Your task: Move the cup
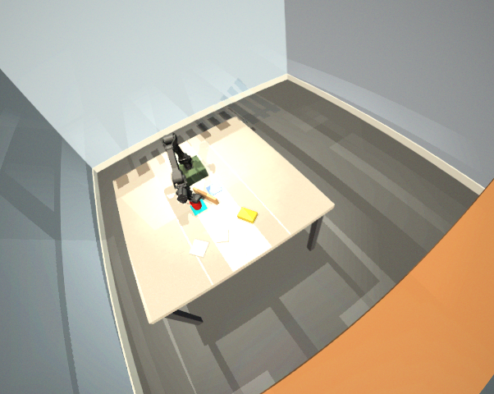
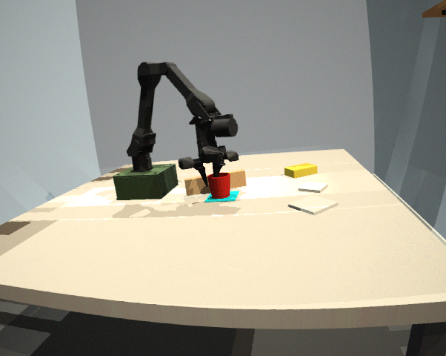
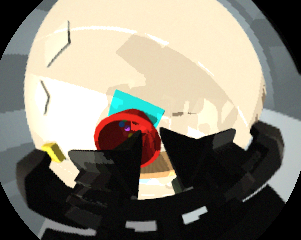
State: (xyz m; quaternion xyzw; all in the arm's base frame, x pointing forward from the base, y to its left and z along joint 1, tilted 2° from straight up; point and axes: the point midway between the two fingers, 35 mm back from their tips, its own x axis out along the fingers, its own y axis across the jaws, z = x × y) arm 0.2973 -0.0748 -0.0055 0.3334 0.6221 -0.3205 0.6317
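Right now my gripper tip is 2 cm short of the red cup, 2 cm to the right of it and 1 cm above it. From my gripper tip the other things lie so: cyan pad 3 cm ahead, 2 cm to the left, 5 cm below; wooden wall 2 cm behind, 10 cm to the left, 3 cm below; pale blue pad 6 cm behind, 17 cm to the left, 5 cm below.
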